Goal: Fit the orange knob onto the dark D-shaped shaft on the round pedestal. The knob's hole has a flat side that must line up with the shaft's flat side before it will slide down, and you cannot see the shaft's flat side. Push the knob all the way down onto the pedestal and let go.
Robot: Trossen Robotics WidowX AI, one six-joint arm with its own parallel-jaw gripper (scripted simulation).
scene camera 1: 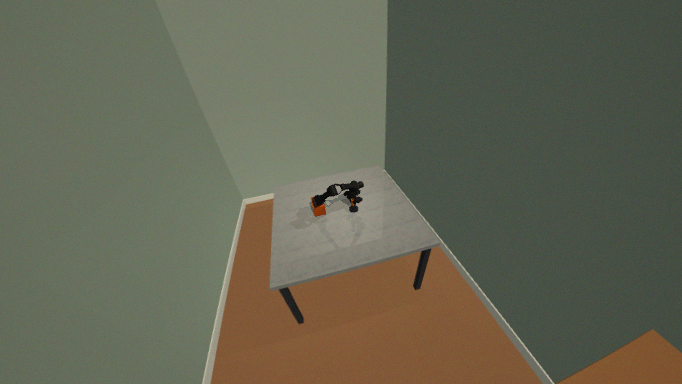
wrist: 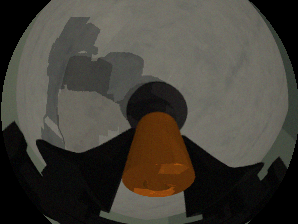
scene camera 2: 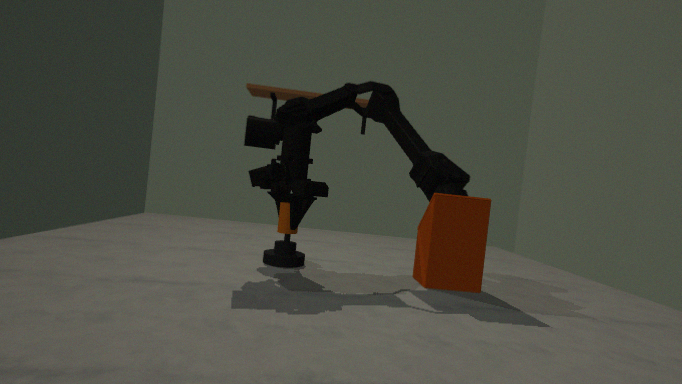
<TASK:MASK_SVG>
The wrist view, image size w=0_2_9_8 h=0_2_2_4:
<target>my gripper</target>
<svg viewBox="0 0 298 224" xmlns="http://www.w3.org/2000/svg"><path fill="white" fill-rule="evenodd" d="M181 135L196 176L194 183L184 190L186 217L202 214L202 220L185 224L246 224L265 208L286 175L287 168L281 157L277 157L267 169L265 179L259 180L257 175L265 163L230 168L194 144L193 140ZM5 127L5 149L13 172L23 186L24 192L44 216L59 224L124 224L100 217L100 210L109 213L136 128L129 128L121 135L118 133L112 140L81 153L57 148L47 140L36 140L36 147L47 164L44 171L41 171L41 176L33 161L29 159L27 141L24 133L17 128L16 121Z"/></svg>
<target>orange knob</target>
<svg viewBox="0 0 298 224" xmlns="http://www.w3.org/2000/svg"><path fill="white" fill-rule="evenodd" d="M150 113L150 115L142 116L141 120L138 121L132 147L129 149L124 173L122 173L122 184L129 190L132 190L132 192L141 194L141 196L173 196L173 194L182 192L182 190L189 188L194 183L196 176L194 176L193 164L190 163L192 160L189 159L188 149L185 147L180 129L178 129L178 125L172 115L160 112Z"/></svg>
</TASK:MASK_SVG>
